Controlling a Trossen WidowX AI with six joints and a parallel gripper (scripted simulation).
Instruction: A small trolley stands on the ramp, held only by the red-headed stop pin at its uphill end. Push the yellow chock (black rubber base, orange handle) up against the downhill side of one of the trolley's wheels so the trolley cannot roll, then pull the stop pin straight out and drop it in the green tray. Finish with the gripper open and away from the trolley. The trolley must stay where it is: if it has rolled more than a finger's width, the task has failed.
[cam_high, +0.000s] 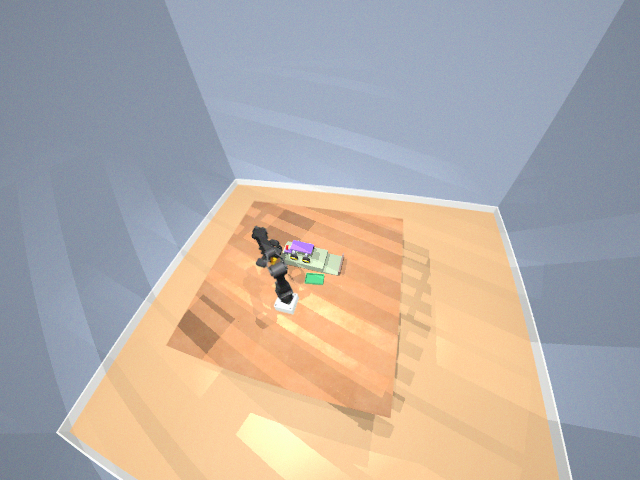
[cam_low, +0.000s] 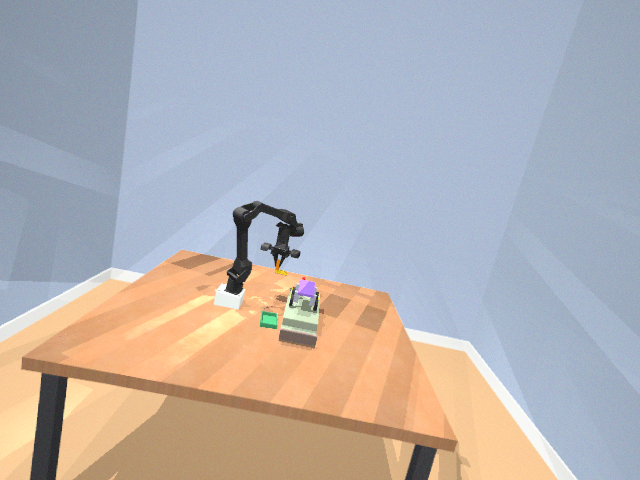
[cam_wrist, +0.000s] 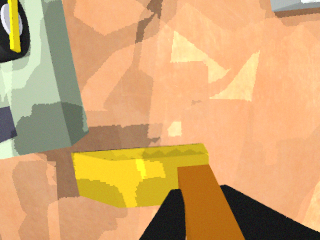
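Right now my gripper tip is 2 cm short of the yellow chock and 1 cm above it. Round my gripper tip: trolley 18 cm ahead, 11 cm to the right, 6 cm below; ramp 18 cm ahead, 12 cm to the right, 13 cm below; red-headed stop pin 14 cm ahead, 2 cm to the right, 5 cm below.
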